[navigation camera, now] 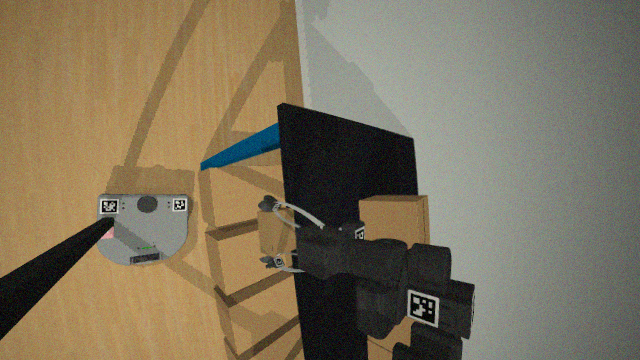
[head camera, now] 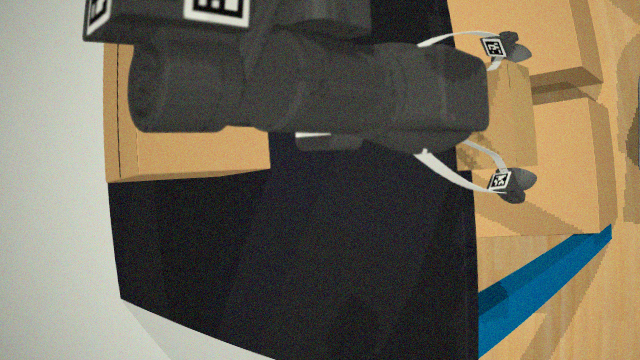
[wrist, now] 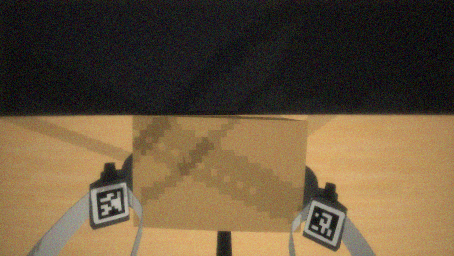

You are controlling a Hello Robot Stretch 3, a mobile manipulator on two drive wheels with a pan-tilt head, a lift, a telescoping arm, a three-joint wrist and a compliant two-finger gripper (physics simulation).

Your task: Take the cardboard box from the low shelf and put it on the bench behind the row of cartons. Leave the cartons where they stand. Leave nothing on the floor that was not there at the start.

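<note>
The cardboard box is between the fingertips of my gripper, which touch its two sides. In the head and navigation views they appear over the row of cartons, at the front edge of the black bench top. In the wrist view the box's upper edge lines up with the bench edge; whether they touch is unclear. The row's cartons stand side by side along the bench front. My wrist hides part of the box in the head view.
A larger carton stands on the bench's wall side, and part of another shows under my arm. The wall runs behind. A blue bench support stands at the bench end. My base is on the wooden floor.
</note>
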